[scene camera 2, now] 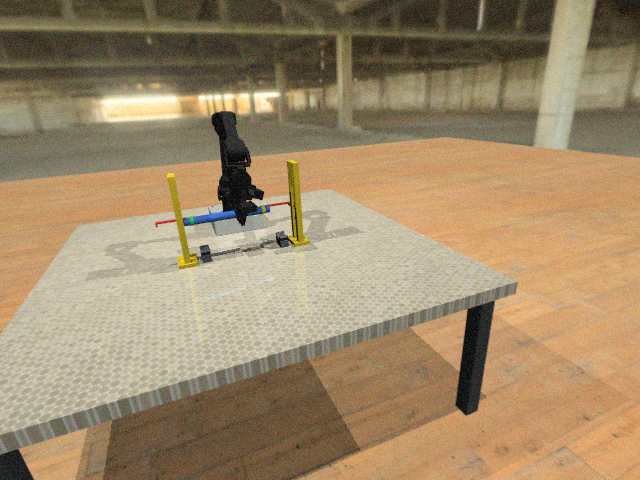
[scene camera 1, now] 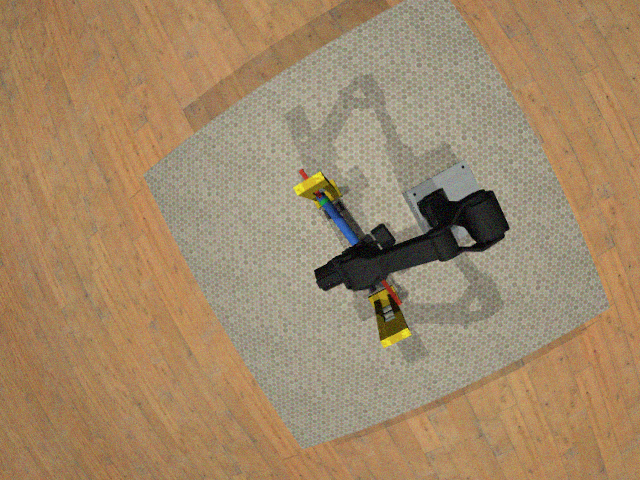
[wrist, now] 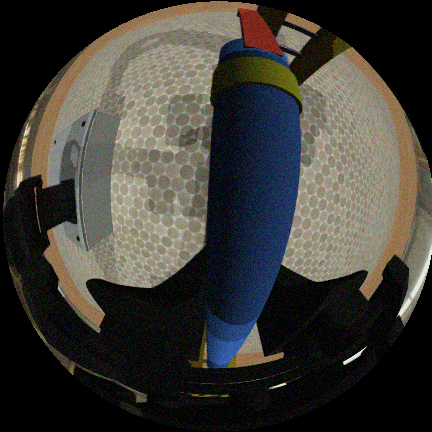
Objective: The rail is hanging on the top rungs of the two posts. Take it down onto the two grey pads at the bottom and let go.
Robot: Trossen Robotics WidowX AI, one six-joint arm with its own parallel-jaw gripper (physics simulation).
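Where they show: gripper, fingertip midpoint: (scene camera 2: 242, 224); arm's base at its link origin: (scene camera 1: 430, 206) (wrist: 67, 200).
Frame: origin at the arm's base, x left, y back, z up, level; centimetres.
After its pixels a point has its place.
Note:
The rail is a blue tube (scene camera 1: 338, 222) @(x -11.2, y -24.9, z 8.0 cm) (scene camera 2: 212, 217) @(x -11.5, y -25.8, z 7.2 cm) (wrist: 255, 150) with a green band, a yellow band and red end pieces. It is level or nearly so, high above the table between two yellow posts. My gripper (scene camera 2: 242, 215) @(x -1.4, y -23.8, z 2.1 cm) (wrist: 227, 249) @(x -1.4, y -23.8, z 2.1 cm) is shut on the blue tube near its middle. The green-band end is by one post (scene camera 1: 312, 186) @(x -20.7, y -24.1, z 22.5 cm) (scene camera 2: 178, 222) @(x -22.4, y -27.9, z 8.1 cm), the yellow-band end by the other post (scene camera 1: 394, 335) @(x 17.4, y -27.5, z 22.5 cm) (scene camera 2: 295, 201) @(x 16.9, y -30.8, z 9.1 cm). Whether the red ends touch rungs cannot be told. The grey pads (scene camera 2: 205, 253) @(x -15.9, y -27.5, z -4.3 cm) (scene camera 2: 281, 238) @(x 10.8, y -29.8, z -3.9 cm) stand below, at the posts' inner sides.
The arm's light grey base box (scene camera 1: 454, 180) @(x -2.4, y 10.2, z -0.1 cm) (scene camera 2: 240, 225) @(x 2.4, y -4.7, z -4.5 cm) (wrist: 100, 175) @(x 2.8, y -4.8, z -4.9 cm) stands on the patterned table (scene camera 1: 232, 217) @(x -34.4, y -56.2, z -7.4 cm) (scene camera 2: 336, 289) @(x 12.3, y -67.2, z -7.4 cm), behind the rail in the second scene view. The yellow posts have wide feet. In the wrist view, thin dark rungs cross the post (wrist: 320, 55) beside the red end.

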